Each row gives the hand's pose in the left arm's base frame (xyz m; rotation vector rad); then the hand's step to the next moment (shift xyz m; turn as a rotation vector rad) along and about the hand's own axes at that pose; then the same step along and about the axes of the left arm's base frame.
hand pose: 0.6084 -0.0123 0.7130 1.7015 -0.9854 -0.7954
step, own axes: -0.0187 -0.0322 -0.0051 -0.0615 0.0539 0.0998
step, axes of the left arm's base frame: 0.0038 0.0250 -0.0278 -0.1267 0.0023 0.0242
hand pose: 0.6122 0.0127 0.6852 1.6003 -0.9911 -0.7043
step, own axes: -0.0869 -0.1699 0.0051 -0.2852 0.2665 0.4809
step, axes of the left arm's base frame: -0.0047 0.0871 -0.1698 -0.6069 0.0010 0.1236
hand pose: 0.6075 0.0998 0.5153 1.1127 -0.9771 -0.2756
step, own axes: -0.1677 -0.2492 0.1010 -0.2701 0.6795 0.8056
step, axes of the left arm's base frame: -0.1084 -0.0716 -0.2891 -0.9592 -0.0227 0.5129
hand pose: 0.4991 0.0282 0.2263 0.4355 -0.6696 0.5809
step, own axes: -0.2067 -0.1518 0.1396 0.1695 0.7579 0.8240
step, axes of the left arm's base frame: -0.0997 -0.2651 -0.0712 -0.7361 0.1834 0.8407
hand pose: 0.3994 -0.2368 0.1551 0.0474 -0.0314 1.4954
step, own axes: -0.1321 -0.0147 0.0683 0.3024 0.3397 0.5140
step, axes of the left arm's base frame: 0.0053 -0.1361 0.0614 -0.3117 0.3003 0.5326
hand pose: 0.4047 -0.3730 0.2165 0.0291 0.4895 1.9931
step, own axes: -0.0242 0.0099 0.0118 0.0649 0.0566 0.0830
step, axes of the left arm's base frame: 0.0055 -0.0209 0.0189 -0.0593 0.0617 0.0836
